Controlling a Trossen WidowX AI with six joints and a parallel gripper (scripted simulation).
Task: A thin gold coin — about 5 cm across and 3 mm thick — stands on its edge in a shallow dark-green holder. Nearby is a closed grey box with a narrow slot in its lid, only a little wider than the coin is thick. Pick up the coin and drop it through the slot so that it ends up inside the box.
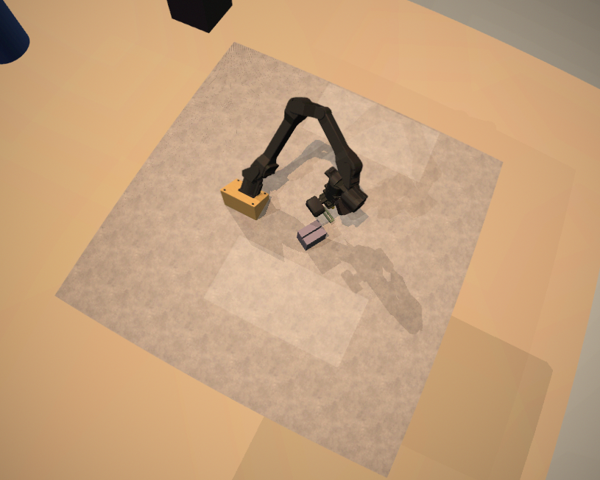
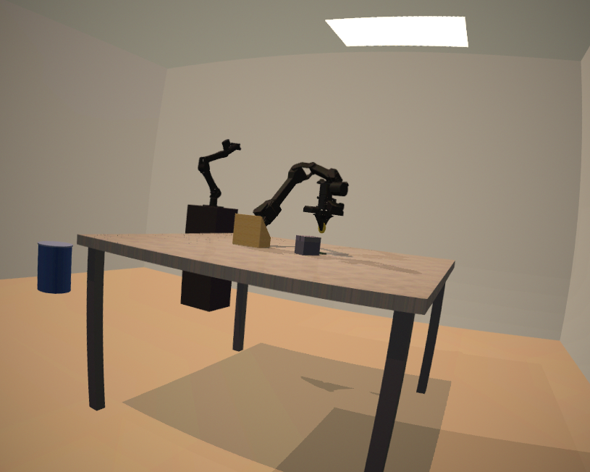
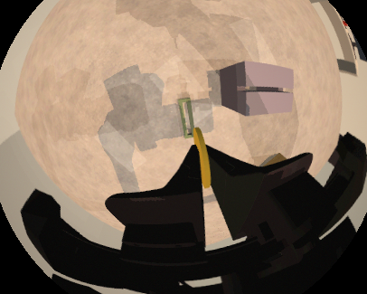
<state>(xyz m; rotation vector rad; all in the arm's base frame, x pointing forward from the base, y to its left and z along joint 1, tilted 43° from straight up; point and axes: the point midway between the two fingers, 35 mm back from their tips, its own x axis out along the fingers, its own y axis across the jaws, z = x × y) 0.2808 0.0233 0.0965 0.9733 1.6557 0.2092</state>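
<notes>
Now: the gold coin 1 cm above my gripper tip.
</notes>
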